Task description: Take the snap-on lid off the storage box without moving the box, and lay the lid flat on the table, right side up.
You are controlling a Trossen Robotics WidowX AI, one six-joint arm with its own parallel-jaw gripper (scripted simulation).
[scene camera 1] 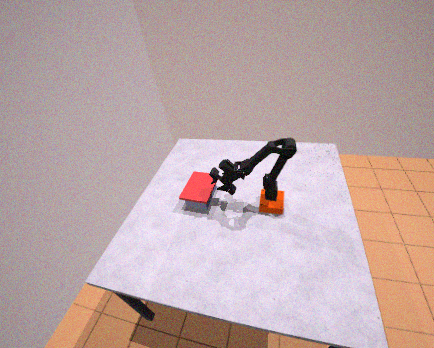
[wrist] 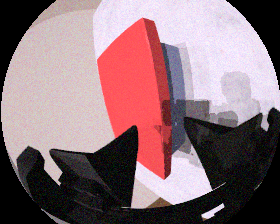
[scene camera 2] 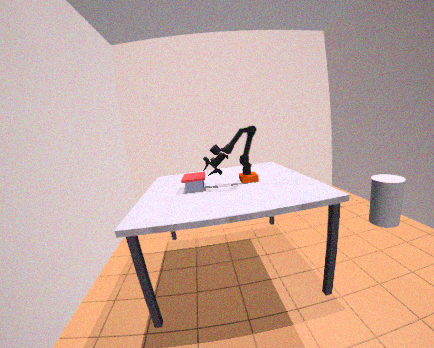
Labels:
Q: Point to a storage box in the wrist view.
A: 175, 76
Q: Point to a lid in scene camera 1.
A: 198, 189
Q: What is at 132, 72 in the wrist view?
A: A lid.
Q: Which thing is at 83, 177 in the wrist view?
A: My gripper.

